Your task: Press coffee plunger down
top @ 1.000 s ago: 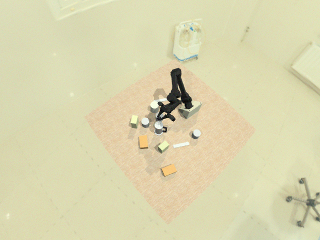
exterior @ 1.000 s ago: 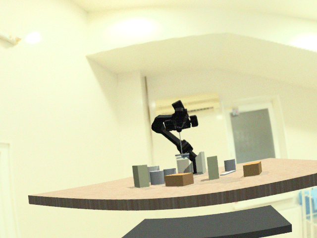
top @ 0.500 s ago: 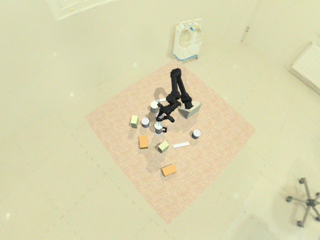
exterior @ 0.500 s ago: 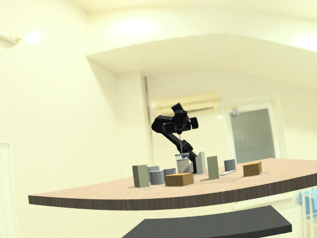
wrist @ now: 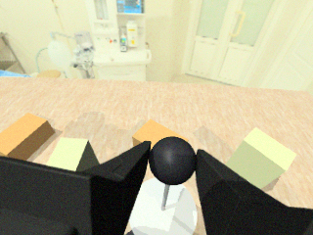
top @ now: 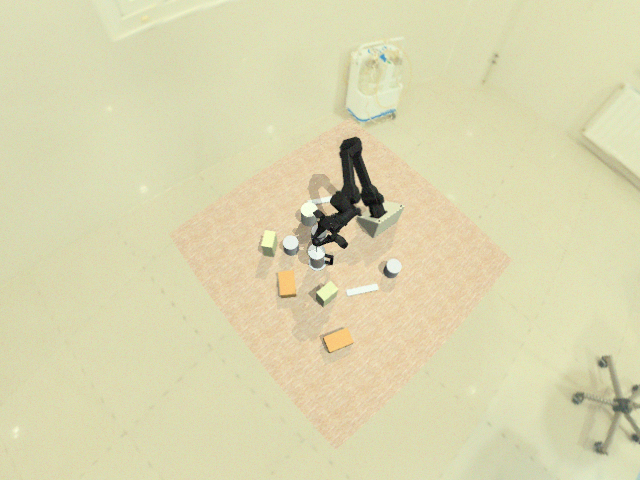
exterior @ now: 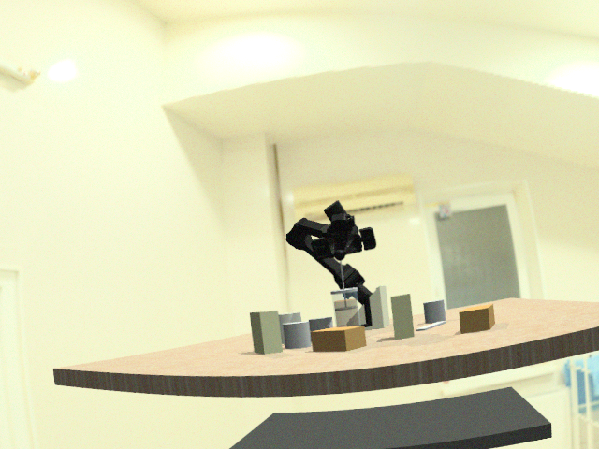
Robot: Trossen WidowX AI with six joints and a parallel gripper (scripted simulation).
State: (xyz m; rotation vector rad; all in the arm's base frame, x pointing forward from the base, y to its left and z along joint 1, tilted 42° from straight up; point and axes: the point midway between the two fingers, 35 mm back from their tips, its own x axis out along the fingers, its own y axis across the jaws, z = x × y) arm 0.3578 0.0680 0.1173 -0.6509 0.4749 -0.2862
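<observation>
Right now the coffee press is 120 mm below my gripper tip, 20 mm behind it and 10 mm to the left of it.
</observation>
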